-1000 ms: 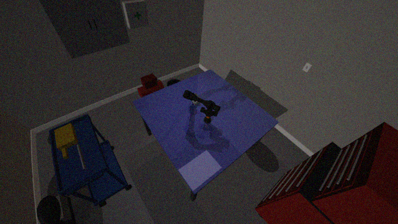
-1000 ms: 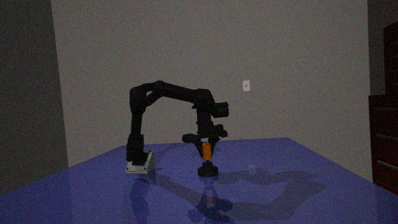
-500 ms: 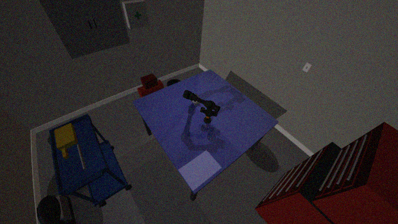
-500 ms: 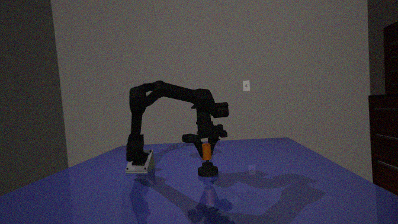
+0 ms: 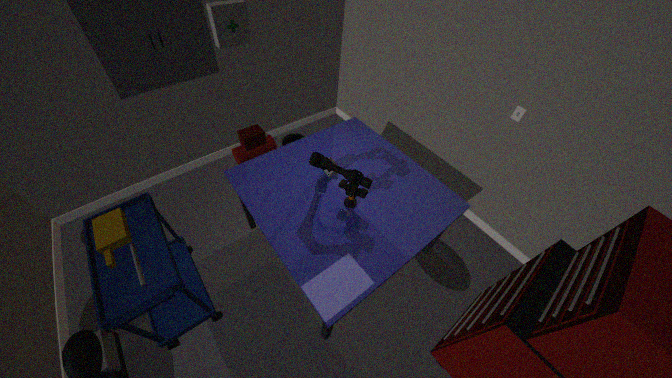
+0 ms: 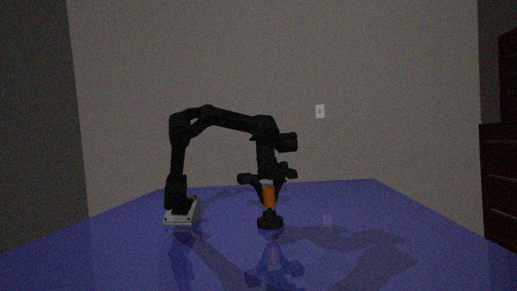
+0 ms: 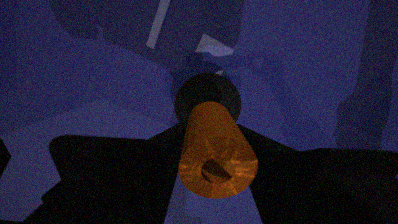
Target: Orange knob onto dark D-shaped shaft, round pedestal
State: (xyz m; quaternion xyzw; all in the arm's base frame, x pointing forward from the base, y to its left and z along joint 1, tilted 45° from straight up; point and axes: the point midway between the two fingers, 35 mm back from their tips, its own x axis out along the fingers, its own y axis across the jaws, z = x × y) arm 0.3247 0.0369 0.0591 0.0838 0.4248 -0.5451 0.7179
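Now: the orange knob 20 mm above my gripper tip. From my gripper tip the other things lie so: dark round pedestal 40 mm below.
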